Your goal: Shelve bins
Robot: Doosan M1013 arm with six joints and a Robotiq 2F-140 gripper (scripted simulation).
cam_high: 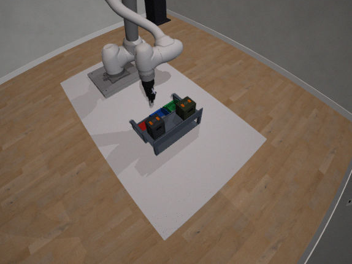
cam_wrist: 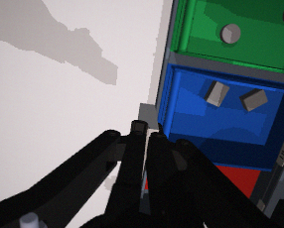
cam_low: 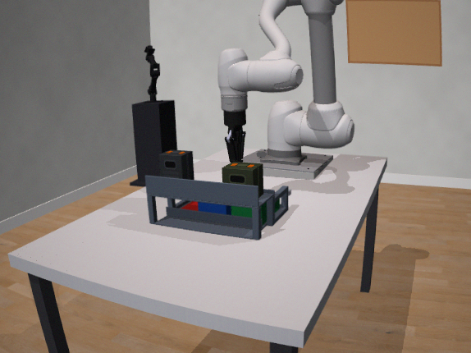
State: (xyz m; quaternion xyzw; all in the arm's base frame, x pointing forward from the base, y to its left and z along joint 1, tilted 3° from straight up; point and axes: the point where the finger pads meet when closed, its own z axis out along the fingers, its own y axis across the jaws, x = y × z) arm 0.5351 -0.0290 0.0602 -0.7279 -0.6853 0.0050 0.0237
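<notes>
My hand is 110 mm short of the blue bin, 10 mm to the left of it and 70 mm above it. Round my hand: green bin (120 mm ahead, 110 mm to the left, 70 mm below); red mark (110 mm ahead, 120 mm to the right, 110 mm below); blue mark (110 mm ahead, 110 mm below).
</notes>
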